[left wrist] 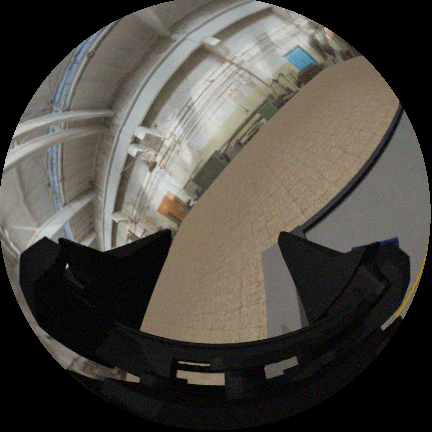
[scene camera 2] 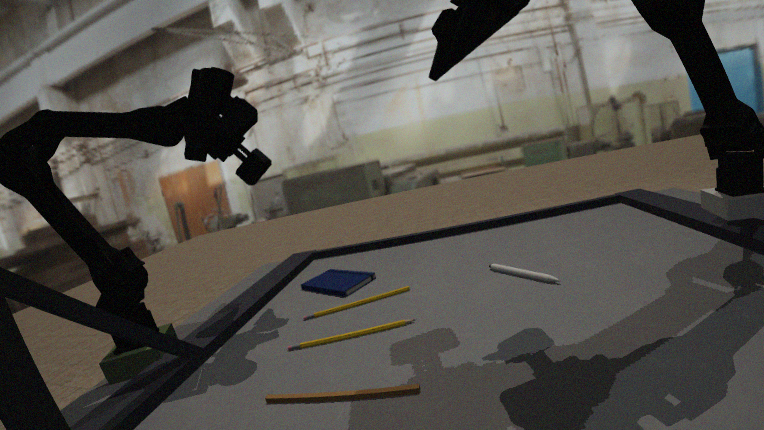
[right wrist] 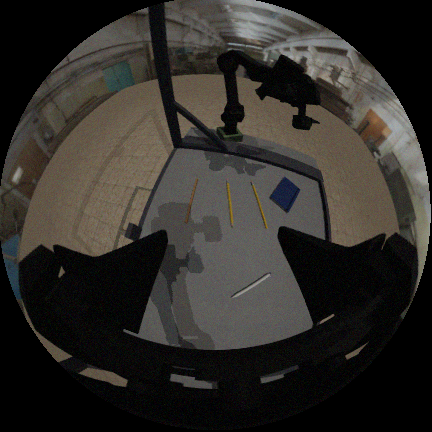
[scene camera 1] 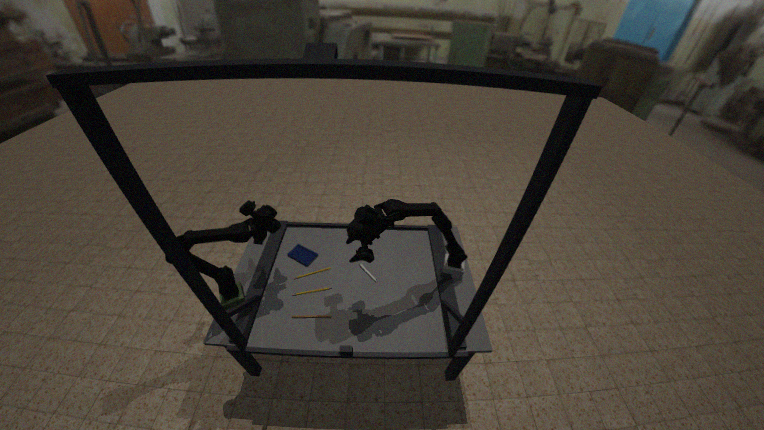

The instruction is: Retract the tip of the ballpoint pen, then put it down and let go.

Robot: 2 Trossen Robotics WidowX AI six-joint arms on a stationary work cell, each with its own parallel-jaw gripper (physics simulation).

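Places are measured from the left arm's base along level axes (x ahead, y up, z right), in centimetres.
Pixels of known places: left gripper, between the fingertips: (left wrist: pixel 226 236) (scene camera 2: pixel 239 149) (right wrist: pixel 319 110); right gripper, between the fingertips: (scene camera 2: pixel 440 71) (right wrist: pixel 223 234) (scene camera 1: pixel 348 252); left arm's base, origin of its link: (right wrist: pixel 229 130) (scene camera 1: pixel 230 293); right arm's base, origin of its link: (scene camera 2: pixel 740 190) (scene camera 1: pixel 454 262).
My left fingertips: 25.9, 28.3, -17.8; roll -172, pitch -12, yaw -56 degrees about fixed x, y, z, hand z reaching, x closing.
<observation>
Ahead of a thing's pixels: the offset from my left fingertips to its top centre, as dx, dy, dz. Level surfaces: height alone.
The white ballpoint pen {+37.4, -31.0, +34.9} (scene camera 1: pixel 367 272) (scene camera 2: pixel 523 273) (right wrist: pixel 251 286) lies flat on the grey table {dy -32.3} (scene camera 1: pixel 400 245). In scene camera 2 a thin dark point shows at its right end; whether that is the extended tip is too small to tell surely. My right gripper (scene camera 1: pixel 351 249) (right wrist: pixel 223 234) is open and empty, high above the table near the pen; in the right wrist view the pen shows below and between the fingers. My left gripper (left wrist: pixel 226 236) is open and empty, raised over the table's left edge, far from the pen and tilted outward.
A blue book {+12.2, -31.1, +8.1} (scene camera 1: pixel 302 254) (scene camera 2: pixel 337 282) (right wrist: pixel 285 194) lies back left. Two yellow pencils {+12.5, -31.6, +21.8} (scene camera 1: pixel 312 273) {+8.7, -31.4, +31.8} (scene camera 1: pixel 312 291) and an orange-brown stick {+3.7, -31.6, +44.0} (scene camera 1: pixel 311 316) (scene camera 2: pixel 342 395) lie left of the pen. Black frame posts (scene camera 1: pixel 133 184) (scene camera 1: pixel 534 184) rise at both sides.
</observation>
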